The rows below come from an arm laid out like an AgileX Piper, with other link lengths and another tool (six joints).
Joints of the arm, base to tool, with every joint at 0 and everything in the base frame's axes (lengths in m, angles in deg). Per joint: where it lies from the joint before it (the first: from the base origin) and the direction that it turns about. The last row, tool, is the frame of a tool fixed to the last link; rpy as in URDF.
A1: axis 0 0 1 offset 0 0 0.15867
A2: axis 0 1 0 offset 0 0 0
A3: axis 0 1 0 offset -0.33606 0 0.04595
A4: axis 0.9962 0 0.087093 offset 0.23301 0 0.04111
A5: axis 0 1 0 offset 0 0 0
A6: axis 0.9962 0 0.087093 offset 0.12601 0 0.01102
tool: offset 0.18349 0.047 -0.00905 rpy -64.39 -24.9 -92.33
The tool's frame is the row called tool.
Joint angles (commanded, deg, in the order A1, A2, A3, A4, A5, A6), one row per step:
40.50 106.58 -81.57 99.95 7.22 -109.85
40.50 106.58 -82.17 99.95 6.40 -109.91
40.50 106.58 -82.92 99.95 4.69 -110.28
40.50 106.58 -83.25 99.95 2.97 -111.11
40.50 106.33 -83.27 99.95 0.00 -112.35
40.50 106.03 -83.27 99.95 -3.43 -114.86
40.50 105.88 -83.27 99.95 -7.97 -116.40
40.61 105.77 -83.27 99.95 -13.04 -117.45
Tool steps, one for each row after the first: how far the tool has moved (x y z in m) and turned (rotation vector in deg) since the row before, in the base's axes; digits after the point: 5 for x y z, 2 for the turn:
0.00481 -0.00153 0.00419 0.05 -0.57 -0.74
0.00871 -0.00457 0.00426 -0.37 -0.96 -1.48
0.00767 -0.00596 0.00032 -0.95 -0.93 -1.35
0.01104 -0.01219 -0.00113 -1.73 -1.20 -2.40
0.01218 -0.01562 -0.00171 -2.84 -1.94 -2.43
0.01485 -0.02043 -0.00331 -2.65 -1.23 -3.77
0.01396 -0.02273 -0.00317 -2.51 -0.89 -4.31

